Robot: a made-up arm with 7 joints.
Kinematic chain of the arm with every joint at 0, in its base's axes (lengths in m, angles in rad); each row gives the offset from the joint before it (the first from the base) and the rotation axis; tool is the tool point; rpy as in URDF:
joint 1: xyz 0 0 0.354 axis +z
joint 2: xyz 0 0 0 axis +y
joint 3: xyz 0 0 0.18 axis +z
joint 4: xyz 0.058 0 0 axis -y
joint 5: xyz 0.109 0 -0.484 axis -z
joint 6: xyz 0 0 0 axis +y
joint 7: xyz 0.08 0 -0.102 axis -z
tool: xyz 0 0 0 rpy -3.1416 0 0
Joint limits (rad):
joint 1: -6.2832..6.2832
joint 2: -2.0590..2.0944
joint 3: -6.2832..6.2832
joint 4: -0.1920..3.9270
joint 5: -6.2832..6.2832
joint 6: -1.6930..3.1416
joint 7: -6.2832..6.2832
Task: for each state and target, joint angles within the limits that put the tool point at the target. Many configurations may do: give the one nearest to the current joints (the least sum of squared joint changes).
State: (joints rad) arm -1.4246 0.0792 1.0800 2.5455 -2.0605 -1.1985 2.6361
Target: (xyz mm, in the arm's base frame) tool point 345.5 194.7 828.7
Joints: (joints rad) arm -1.2883 -0.1923 1.2984 2.2312 -2.1182 -1.2994 2.6361
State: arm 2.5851 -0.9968 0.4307 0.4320 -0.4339 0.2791 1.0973
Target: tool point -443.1 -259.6 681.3
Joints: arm 2.8176 -1.0661 0.6709 0.7760 -0.4380 0.2190 1.0973
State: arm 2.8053 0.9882 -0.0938 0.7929 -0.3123 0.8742 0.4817
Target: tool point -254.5 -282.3 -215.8
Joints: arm 3.1618 1.3102 0.4210 1.2712 -0.3127 0.6527 0.4817
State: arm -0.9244 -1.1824 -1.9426 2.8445 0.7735 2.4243 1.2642
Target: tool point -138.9 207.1 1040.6
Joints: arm -1.1273 -0.4666 -1.8220 3.1420 0.9724 1.7530 1.2642
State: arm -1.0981 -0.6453 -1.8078 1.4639 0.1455 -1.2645 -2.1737
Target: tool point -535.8 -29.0 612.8
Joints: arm -1.0965 -0.5206 -1.6686 1.4275 0.1236 -1.5212 -2.1737
